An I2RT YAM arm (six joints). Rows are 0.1 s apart.
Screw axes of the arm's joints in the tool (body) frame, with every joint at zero. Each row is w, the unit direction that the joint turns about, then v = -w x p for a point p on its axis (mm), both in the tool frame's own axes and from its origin. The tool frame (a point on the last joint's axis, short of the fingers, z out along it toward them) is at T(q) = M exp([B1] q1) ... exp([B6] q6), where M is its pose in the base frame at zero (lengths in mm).
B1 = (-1, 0, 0, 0, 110.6, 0)
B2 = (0, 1, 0, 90.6, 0, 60)
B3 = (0, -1, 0, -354.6, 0, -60)
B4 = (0, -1, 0, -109.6, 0, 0)
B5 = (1, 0, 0, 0, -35.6, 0)
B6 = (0, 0, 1, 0, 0, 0)
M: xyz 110.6 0 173.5 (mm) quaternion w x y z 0.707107 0 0.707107 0
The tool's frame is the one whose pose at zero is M.
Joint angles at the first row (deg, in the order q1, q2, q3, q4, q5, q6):
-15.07 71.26 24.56 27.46 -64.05 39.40
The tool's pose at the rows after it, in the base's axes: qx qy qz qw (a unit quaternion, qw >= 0); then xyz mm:
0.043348 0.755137 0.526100 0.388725 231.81 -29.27 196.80
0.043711 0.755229 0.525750 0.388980 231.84 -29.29 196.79
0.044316 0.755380 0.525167 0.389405 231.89 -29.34 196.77
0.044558 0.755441 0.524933 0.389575 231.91 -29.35 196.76
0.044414 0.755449 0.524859 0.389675 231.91 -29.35 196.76
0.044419 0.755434 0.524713 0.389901 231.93 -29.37 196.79
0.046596 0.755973 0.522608 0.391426 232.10 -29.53 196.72
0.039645 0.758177 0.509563 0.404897 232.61 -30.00 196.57
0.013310 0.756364 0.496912 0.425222 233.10 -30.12 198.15
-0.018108 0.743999 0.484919 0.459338 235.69 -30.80 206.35
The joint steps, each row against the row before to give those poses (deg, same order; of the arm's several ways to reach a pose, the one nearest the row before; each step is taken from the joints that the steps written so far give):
0.00 0.00 0.00 0.00 0.00 0.00
0.00 0.00 0.00 0.00 0.06 0.00
0.00 0.01 0.00 0.00 0.11 0.00
0.00 0.00 0.00 0.00 0.05 0.00
0.00 0.00 0.00 0.00 0.00 -0.02
0.00 0.00 0.00 0.02 0.02 -0.01
0.00 -0.01 0.00 0.00 0.39 0.00
0.00 0.01 0.00 0.05 1.14 -1.96
0.00 -0.01 0.00 1.05 -0.05 -3.13
0.00 0.01 0.28 4.41 -0.04 -1.07

